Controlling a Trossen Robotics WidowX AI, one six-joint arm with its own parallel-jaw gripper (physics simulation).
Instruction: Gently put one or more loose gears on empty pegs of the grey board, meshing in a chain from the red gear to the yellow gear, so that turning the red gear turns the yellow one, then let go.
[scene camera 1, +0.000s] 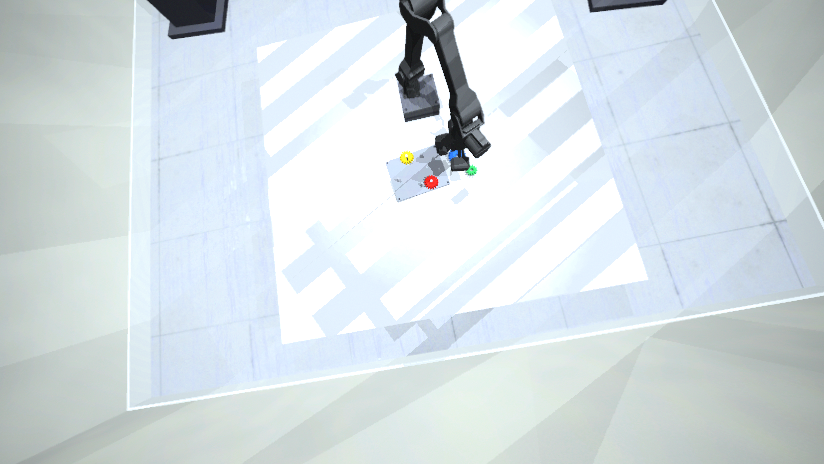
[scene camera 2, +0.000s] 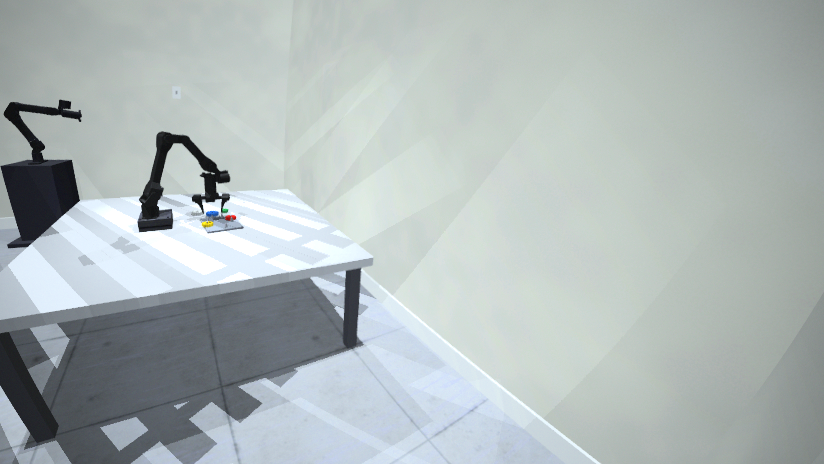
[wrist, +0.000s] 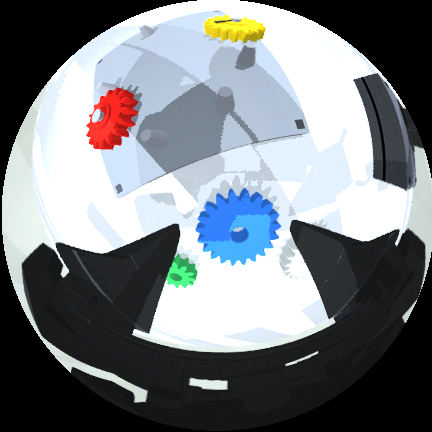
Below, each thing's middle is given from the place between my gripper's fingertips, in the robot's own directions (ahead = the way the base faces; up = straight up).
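Gripper position: right at the blue gear (wrist: 258, 219), which, going by their middles, is the nearest to my gripper of the things named here. Distances counted from my hand: white gear (wrist: 292, 264), 8 cm behind and 4 cm to the left; small green gear (wrist: 181, 272), 6 cm ahead and 5 cm to the left; red gear (wrist: 117, 105), 10 cm to the right and 10 cm ahead. Going by their middles, the red gear is the farthest from my gripper of the things named here.
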